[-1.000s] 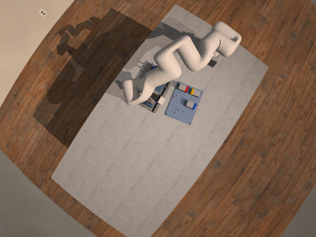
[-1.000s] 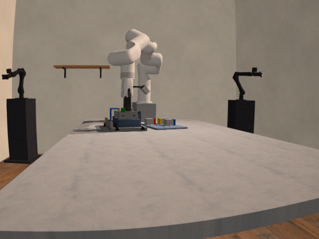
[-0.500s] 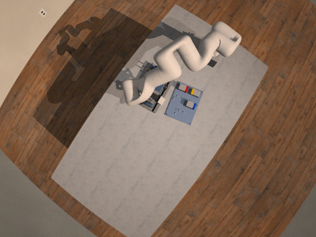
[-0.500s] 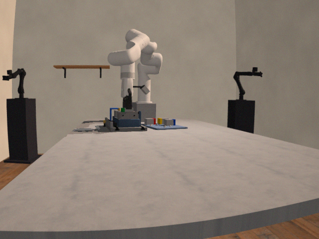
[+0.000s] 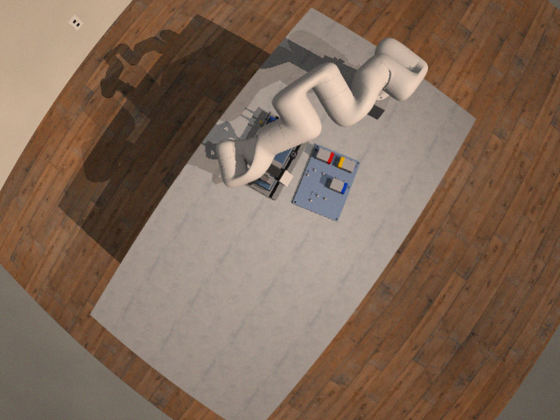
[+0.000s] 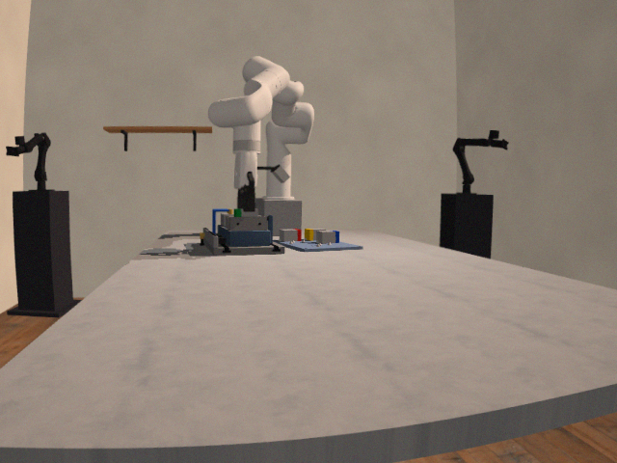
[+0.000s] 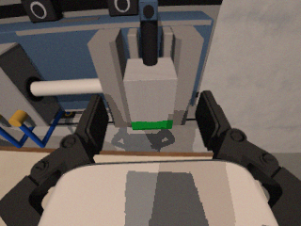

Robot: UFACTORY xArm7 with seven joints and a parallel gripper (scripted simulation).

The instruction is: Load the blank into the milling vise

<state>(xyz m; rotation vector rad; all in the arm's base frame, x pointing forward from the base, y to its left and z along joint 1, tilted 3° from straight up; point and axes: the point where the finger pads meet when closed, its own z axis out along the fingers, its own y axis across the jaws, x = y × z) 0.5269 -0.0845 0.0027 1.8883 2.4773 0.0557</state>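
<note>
My hand is 2 cm above the green-ended blank. Also, from my hand: milling vise 8 cm below, 7 cm behind, 2 cm to the right; then fixed jaw 4 cm below, 3 cm ahead, 1 cm to the left; then work stop rod 5 cm to the left, 3 cm below, 1 cm behind.
</note>
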